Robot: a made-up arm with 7 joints. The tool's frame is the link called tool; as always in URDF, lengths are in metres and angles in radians. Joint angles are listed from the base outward. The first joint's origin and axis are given. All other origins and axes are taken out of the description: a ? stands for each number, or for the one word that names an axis. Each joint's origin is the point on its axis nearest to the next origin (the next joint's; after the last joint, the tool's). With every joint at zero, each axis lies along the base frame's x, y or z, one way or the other. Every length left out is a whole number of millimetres.
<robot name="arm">
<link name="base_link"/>
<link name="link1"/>
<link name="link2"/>
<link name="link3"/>
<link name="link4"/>
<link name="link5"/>
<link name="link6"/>
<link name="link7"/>
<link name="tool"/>
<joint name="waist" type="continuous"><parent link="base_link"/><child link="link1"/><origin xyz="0 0 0.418" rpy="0 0 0"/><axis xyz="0 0 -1"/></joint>
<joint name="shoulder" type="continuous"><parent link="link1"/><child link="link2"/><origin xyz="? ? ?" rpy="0 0 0"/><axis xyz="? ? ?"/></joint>
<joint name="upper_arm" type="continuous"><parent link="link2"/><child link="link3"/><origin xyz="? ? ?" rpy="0 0 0"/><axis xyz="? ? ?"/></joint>
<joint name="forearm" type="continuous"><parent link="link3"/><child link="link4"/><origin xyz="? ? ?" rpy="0 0 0"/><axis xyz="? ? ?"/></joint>
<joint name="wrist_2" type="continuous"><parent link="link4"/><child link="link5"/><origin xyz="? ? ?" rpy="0 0 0"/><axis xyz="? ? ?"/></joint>
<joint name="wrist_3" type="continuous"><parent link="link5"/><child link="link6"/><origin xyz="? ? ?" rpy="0 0 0"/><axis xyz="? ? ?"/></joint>
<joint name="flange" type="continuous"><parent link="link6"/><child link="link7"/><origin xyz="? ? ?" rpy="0 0 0"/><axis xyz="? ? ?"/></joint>
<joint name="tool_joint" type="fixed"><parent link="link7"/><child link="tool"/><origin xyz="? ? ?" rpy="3.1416 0 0"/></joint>
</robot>
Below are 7 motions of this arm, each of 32 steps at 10 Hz.
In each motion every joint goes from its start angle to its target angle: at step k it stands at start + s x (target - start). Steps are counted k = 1, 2, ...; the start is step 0. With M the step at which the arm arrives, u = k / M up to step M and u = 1 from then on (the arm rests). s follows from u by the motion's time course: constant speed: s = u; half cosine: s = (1 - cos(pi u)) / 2; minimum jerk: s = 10 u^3 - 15 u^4 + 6 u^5.
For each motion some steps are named. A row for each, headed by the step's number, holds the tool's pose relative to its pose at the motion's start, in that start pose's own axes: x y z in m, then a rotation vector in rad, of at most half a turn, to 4 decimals.
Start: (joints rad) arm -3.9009 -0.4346 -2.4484 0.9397 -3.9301 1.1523 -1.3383
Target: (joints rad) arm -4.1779 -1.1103 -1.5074 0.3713 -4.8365 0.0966 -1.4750
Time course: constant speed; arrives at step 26
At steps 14, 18, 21, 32:
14: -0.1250 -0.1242 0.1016 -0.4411 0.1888 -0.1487
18: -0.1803 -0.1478 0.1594 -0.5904 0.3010 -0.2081
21: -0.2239 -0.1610 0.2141 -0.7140 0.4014 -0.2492
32: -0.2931 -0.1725 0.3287 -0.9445 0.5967 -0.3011

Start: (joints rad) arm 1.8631 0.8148 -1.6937 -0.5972 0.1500 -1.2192 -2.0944
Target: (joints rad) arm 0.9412 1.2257 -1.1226 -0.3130 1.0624 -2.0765 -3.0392
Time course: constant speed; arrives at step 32
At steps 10, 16, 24, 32:
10: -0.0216 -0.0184 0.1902 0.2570 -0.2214 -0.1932
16: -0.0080 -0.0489 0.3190 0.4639 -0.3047 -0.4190
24: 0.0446 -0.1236 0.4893 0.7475 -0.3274 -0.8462
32: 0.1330 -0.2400 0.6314 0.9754 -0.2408 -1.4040

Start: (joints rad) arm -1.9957 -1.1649 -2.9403 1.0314 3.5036 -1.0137 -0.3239
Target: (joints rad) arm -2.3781 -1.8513 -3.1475 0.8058 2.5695 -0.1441 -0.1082
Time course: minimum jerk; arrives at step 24
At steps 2, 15, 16, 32:
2: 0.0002 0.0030 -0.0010 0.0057 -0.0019 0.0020
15: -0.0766 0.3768 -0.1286 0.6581 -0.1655 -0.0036
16: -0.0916 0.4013 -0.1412 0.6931 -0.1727 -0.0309
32: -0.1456 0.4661 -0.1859 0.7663 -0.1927 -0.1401

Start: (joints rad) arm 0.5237 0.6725 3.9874 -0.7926 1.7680 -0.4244 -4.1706
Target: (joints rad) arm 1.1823 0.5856 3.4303 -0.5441 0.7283 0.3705 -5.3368
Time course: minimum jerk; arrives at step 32
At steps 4, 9, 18, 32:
4: 0.0031 -0.0007 -0.0023 -0.0128 -0.0030 -0.0377
9: 0.0253 -0.0035 -0.0184 -0.1019 -0.0249 -0.3314
18: 0.0844 0.0345 -0.0643 -0.3422 -0.0259 -1.5107
32: 0.1223 0.1318 -0.0803 -0.5392 0.1868 -2.4248

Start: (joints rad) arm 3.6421 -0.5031 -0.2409 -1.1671 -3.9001 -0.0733 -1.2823
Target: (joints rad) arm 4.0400 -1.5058 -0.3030 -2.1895 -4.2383 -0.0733 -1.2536
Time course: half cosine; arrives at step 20
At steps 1, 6, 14, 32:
1: -0.0047 0.0045 -0.0022 0.0096 0.0080 -0.0029
6: -0.1549 0.1516 -0.0323 0.3141 0.2725 -0.1135
14: -0.4029 0.5006 0.2186 1.1710 1.0280 -0.5897
32: -0.3898 0.5529 0.3499 1.4788 1.2566 -0.7907

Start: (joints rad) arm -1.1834 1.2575 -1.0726 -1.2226 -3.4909 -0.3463 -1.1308
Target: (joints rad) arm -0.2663 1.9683 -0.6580 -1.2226 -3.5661 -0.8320 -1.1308
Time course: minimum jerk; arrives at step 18
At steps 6, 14, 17, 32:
6: 0.0846 0.0460 -0.0059 -0.0463 -0.0054 0.2499
14: 0.3893 0.2977 0.1062 -0.3377 -0.3813 0.8859
17: 0.4169 0.3295 0.1338 -0.3746 -0.4477 0.9215
32: 0.4175 0.3301 0.1344 -0.3754 -0.4492 0.9222

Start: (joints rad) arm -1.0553 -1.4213 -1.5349 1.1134 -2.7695 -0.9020 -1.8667
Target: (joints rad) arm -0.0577 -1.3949 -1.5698 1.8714 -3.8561 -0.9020 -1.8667
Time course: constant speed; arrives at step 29
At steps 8, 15, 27, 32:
8: -0.0595 -0.1431 -0.1649 -0.5351 0.1176 -0.1142
15: -0.0887 -0.2956 -0.2435 -0.9940 0.1253 -0.2975
27: -0.1023 -0.5387 -0.2545 -1.6831 -0.1175 -0.7524
32: -0.1014 -0.5725 -0.2452 -1.7769 -0.1943 -0.8400

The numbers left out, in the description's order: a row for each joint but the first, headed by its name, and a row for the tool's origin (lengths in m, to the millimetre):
shoulder: xyz 0 -0.015 0, axis 0 1 0
upper_arm: xyz 0 0 0.432, axis 0 0 -1
forearm: xyz 0 -0.011 0, axis 0 1 0
wrist_2: xyz 0 0 0.281, axis 0 0 -1
wrist_3: xyz 0 0 0, axis 0 1 0
flange: xyz 0 0 0.135, axis 0 0 -1
tool: xyz 0 0 0

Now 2 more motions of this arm.
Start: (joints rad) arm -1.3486 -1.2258 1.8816 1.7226 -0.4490 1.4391 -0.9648
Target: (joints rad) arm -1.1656 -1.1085 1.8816 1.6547 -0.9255 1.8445 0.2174
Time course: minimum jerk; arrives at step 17
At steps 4, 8, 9, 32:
4: 0.0115 0.0025 0.0060 -0.0139 -0.0375 0.1056
8: 0.0582 0.0144 0.0310 -0.1072 -0.1724 0.5509
9: 0.0727 0.0188 0.0389 -0.1473 -0.2073 0.6945
32: 0.1303 0.0413 0.0708 -0.3569 -0.3053 1.2990

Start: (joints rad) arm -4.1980 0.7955 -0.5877 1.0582 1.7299 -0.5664 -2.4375
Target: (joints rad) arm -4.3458 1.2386 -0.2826 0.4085 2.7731 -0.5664 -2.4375
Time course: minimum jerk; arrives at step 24
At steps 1, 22, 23, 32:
1: -0.0001 0.0002 0.0000 0.0003 0.0000 0.0006
22: -0.0748 0.2373 -0.0328 0.6406 -0.1630 0.9798
23: -0.0750 0.2382 -0.0328 0.6438 -0.1643 0.9843
32: -0.0750 0.2383 -0.0328 0.6443 -0.1645 0.9850

